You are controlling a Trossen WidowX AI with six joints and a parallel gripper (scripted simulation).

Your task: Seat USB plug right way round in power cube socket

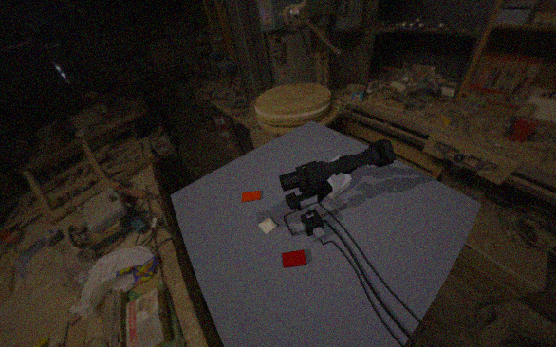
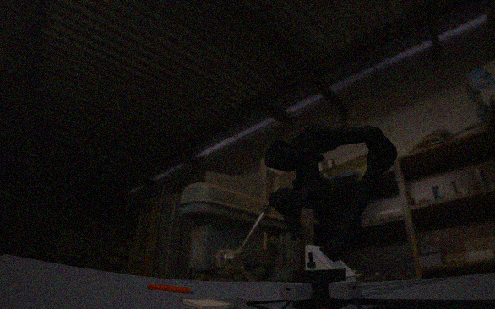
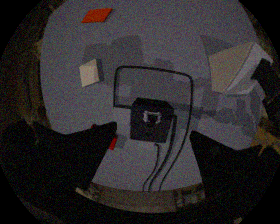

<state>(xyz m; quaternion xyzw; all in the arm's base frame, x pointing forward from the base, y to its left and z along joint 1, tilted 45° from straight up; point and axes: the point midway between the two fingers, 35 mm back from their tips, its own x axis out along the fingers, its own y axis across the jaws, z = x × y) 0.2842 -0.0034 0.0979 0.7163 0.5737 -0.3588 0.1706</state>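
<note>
Now: gripper tip 5 cm above the USB plug. Round my gripper tip: white tile 16 cm ahead, 13 cm to the right, 13 cm below; then red tile 18 cm ahead, 13 cm below, 8 cm to the left; then orange tile 35 cm to the right, 13 cm below, 10 cm ahead.
</note>
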